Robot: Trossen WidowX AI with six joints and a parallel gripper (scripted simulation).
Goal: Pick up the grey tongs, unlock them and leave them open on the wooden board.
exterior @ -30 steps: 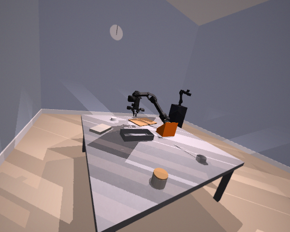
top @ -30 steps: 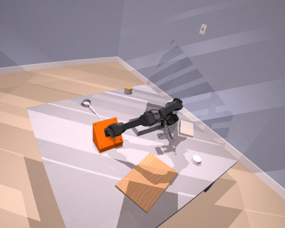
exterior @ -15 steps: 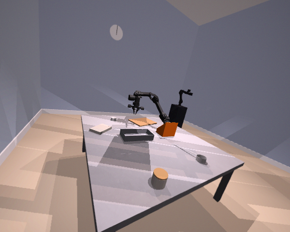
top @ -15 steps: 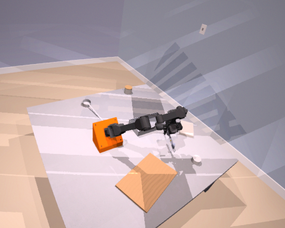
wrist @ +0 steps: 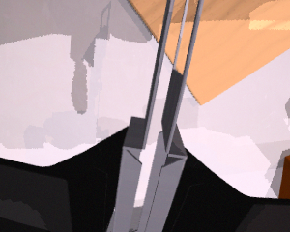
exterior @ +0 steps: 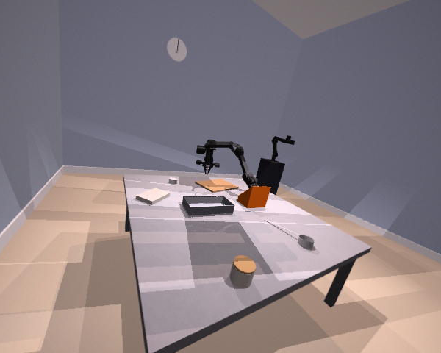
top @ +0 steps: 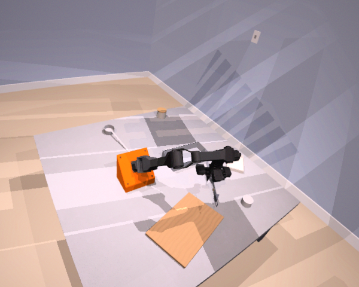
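The wooden board lies 19 cm behind my gripper tip, 13 cm below it and 12 cm to the right of it. From my gripper tip the other things lie so: white cylinder (23 cm ahead, 15 cm to the right, 12 cm below); then roasting tin (32 cm to the left, 11 cm below, 9 cm ahead); then beige block (41 cm ahead, 16 cm to the left, 13 cm below).
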